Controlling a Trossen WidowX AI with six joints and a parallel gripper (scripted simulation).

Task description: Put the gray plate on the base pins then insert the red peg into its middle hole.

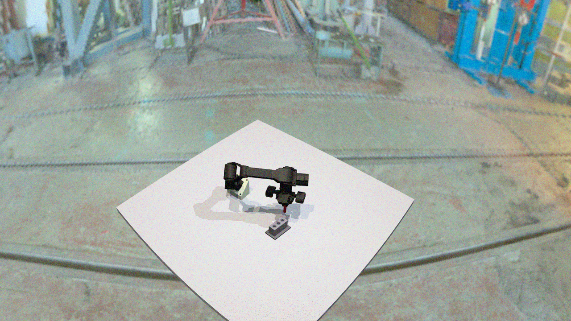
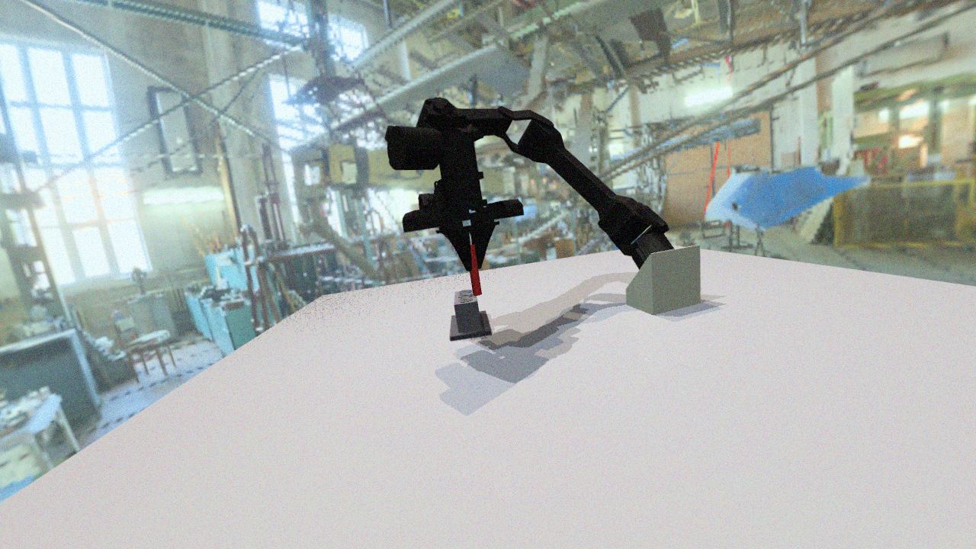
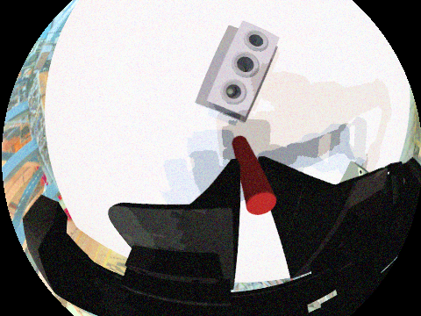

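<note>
Now: the gray plate 20 mm ahead of my gripper tip, 70 mm to the right of it and 70 mm below it. Also, from my gripper tip: red peg right at my gripper tip; then dark base 20 mm ahead, 70 mm to the right, 110 mm below.
</note>
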